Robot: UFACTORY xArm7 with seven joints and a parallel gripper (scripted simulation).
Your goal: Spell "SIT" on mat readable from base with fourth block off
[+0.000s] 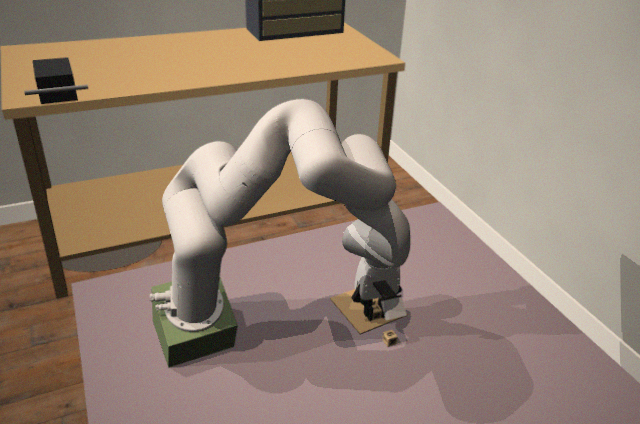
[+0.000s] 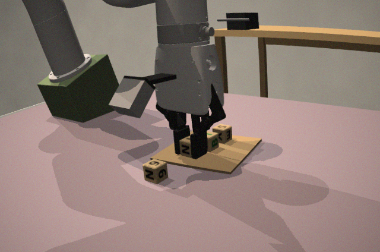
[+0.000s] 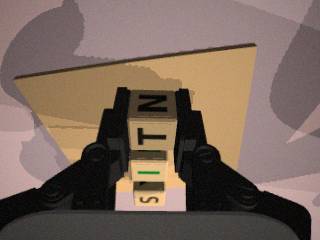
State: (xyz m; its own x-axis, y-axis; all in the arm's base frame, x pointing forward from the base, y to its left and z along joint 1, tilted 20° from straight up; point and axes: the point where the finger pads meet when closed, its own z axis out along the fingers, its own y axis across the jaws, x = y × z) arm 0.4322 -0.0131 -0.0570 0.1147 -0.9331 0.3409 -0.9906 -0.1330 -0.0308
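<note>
The wooden block is 10 mm below my hand. From my hand the other things lie so: tan mat (40 mm to the left, 30 mm below).
</note>
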